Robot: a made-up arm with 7 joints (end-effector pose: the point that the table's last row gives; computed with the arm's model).
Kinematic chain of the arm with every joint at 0, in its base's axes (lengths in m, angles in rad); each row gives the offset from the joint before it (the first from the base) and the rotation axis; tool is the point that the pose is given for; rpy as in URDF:
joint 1: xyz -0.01 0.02 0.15 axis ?
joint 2: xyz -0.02 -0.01 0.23 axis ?
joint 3: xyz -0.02 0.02 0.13 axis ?
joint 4: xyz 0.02 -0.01 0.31 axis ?
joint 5: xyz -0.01 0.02 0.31 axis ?
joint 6: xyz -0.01 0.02 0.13 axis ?
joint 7: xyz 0 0.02 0.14 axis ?
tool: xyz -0.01 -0.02 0 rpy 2.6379 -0.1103 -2.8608
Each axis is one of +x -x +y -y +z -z.
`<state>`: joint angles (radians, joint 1 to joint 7).
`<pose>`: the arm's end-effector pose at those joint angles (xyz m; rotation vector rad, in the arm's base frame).
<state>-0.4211 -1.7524 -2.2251 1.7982 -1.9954 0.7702 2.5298</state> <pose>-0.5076 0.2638 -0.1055 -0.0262 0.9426 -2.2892</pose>
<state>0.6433 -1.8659 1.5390 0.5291 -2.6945 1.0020 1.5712</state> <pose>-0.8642 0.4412 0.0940 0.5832 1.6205 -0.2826</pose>
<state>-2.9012 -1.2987 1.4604 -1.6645 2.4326 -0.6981 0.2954</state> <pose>0.3337 -0.6176 0.4961 -2.1940 -0.8006 -0.8688</pose>
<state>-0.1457 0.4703 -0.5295 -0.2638 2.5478 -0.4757 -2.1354</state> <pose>0.3506 0.0503 1.3193 0.4880 -2.3708 -0.2563</pose>
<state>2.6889 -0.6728 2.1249 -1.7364 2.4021 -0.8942 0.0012</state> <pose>0.2130 -0.3169 0.9278 1.8017 2.0644 1.3922</pose>
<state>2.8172 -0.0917 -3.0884 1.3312 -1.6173 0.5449 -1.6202</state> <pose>0.5814 0.2711 0.9392 1.6299 1.4326 -1.2461</pose>
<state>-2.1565 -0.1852 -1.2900 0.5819 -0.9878 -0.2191 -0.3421</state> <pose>-0.1862 -0.2389 1.3260 1.5215 1.9566 1.0454</pose>
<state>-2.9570 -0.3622 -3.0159 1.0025 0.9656 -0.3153 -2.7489</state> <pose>0.7629 -0.1277 0.8805 1.4311 -0.7942 -1.2743</pose>
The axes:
joint 1: -z
joint 2: +y
joint 3: -z
joint 4: +y
joint 5: -z
joint 6: +y
joint 7: -z

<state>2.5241 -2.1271 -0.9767 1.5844 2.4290 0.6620 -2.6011</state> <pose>0.7402 0.0329 0.4393 -2.3245 -1.6309 0.9532</pose>
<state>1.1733 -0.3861 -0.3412 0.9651 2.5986 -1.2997 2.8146</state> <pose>0.2429 -0.0503 1.0954 -0.0567 -0.9090 -1.2139</pose>
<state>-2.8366 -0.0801 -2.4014 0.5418 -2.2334 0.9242 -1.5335</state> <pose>0.2633 -0.1507 1.2885 2.1716 0.2790 -0.5740</pose>
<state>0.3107 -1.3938 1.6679 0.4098 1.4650 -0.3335 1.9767</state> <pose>-0.9937 0.0426 0.5831 -1.7586 1.9371 -0.4751</pose>
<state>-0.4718 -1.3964 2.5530 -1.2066 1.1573 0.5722 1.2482</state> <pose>-0.7078 -0.0014 0.8765 1.7180 -2.0156 1.2380</pose>
